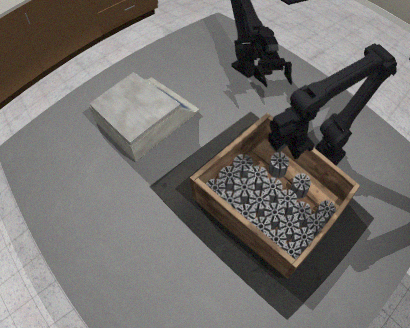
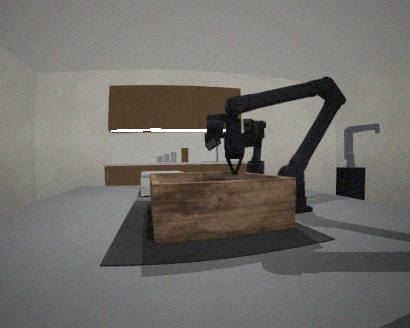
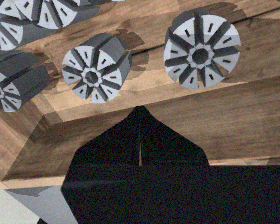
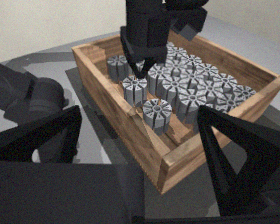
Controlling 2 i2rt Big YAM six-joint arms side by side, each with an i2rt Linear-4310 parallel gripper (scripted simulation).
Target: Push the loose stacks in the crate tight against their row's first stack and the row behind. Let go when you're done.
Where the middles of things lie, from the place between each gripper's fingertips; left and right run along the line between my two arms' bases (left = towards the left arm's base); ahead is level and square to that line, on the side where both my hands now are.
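Wooden crate (image 2: 188, 206): 100 mm ahead of my left hand, 50 mm to the left of it, 100 mm below it. Pale grey box (image 1: 136, 109): 330 mm ahead of my left hand, 570 mm to the right of it, 70 mm below it.
Wooden crate: 190 mm ahead of my right hand, 260 mm to the left of it, 220 mm below it. Pale grey box: 410 mm ahead of my right hand, 350 mm to the right of it, 200 mm below it.
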